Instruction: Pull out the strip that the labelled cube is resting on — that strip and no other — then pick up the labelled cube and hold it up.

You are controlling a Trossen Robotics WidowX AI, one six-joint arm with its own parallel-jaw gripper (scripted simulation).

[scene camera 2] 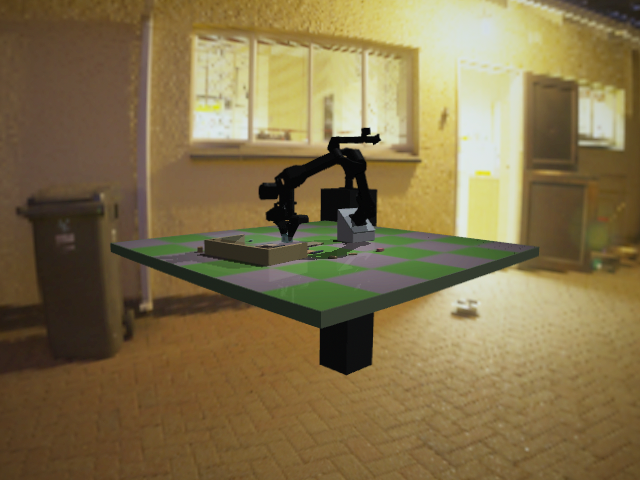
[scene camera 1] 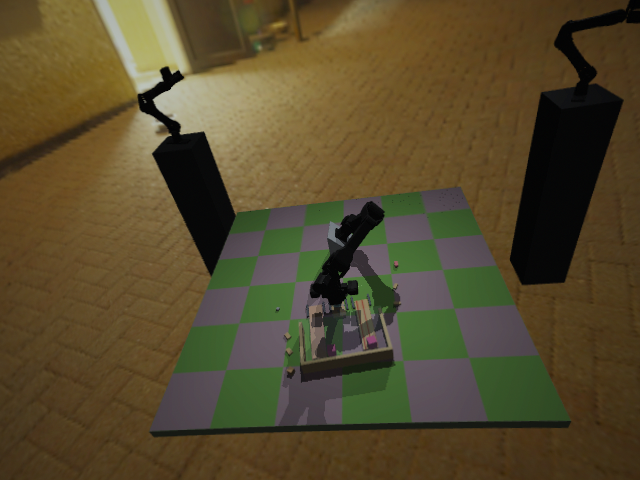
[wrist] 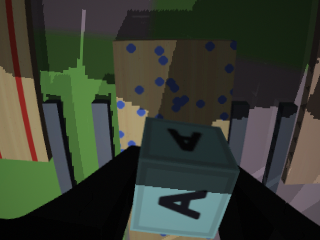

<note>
The gripper (scene camera 2: 287,240) carries a labelled cube (wrist: 186,172).
The gripper is seen too in the wrist view (wrist: 177,161).
</note>
